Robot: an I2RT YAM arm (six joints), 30 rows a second.
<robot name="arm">
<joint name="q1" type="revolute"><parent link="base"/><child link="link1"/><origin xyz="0 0 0.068" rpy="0 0 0"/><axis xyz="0 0 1"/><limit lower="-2.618" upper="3.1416"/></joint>
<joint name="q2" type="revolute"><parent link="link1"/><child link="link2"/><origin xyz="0.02 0.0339 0.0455" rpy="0 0 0"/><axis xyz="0 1 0"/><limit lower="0" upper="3.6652"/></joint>
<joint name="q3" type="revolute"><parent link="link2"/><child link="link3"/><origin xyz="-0.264 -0.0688 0" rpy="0 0 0"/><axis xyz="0 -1 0"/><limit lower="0" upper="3.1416"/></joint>
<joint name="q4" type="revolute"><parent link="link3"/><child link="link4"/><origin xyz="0.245 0.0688 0.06" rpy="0 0 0"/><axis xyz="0 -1 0"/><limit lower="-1.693" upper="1.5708"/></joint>
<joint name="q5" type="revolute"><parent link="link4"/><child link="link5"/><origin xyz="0.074 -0.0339 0.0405" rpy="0 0 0"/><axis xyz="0 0 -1"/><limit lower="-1.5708" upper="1.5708"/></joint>
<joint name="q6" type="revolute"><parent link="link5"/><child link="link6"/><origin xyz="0.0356 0 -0.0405" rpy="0 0 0"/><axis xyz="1 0 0"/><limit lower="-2.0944" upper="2.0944"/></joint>
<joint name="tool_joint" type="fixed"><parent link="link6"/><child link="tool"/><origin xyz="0 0 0" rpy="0 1.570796 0"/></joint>
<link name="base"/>
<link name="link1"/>
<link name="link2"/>
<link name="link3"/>
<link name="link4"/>
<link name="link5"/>
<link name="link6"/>
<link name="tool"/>
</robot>
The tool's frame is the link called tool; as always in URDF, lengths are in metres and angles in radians.
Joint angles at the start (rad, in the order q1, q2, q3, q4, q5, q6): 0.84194, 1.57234, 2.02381, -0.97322, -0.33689, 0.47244
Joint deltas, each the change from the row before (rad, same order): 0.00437, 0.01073, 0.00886, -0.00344, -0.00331, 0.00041; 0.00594, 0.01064, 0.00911, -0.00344, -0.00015, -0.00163; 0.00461, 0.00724, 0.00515, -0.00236, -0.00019, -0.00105; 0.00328, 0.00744, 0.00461, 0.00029, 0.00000, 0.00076; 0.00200, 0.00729, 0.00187, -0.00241, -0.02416, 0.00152; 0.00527, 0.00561, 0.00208, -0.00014, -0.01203, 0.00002; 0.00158, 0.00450, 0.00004, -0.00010, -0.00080, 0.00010; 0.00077, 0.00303, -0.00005, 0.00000, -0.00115, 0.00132; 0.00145, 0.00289, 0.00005, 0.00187, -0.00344, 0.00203; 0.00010, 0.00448, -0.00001, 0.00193, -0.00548, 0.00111
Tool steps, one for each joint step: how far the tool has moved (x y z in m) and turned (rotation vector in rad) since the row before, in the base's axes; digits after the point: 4 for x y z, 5 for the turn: 0.0007, 0.0030, -0.0009, -0.00275, 0.00511, 0.00704; 0.0004, 0.0033, -0.0008, -0.00415, 0.00198, 0.00685; 0.0002, 0.0024, -0.0009, -0.00359, 0.00212, 0.00528; 0.0007, 0.0024, -0.0009, -0.00171, 0.00229, 0.00291; 0.0003, 0.0025, -0.0017, 0.00259, 0.01584, 0.02195; -0.0005, 0.0026, -0.0010, 0.00128, 0.00717, 0.01552; 0.0006, 0.0016, -0.0014, -0.00319, 0.00335, 0.00221; 0.0005, 0.0010, -0.0009, -0.00166, 0.00356, 0.00110; 0.0003, 0.0012, -0.0007, 0.00089, 0.00373, 0.00337; 0.0009, 0.0014, -0.0012, 0.00016, 0.00481, 0.00419
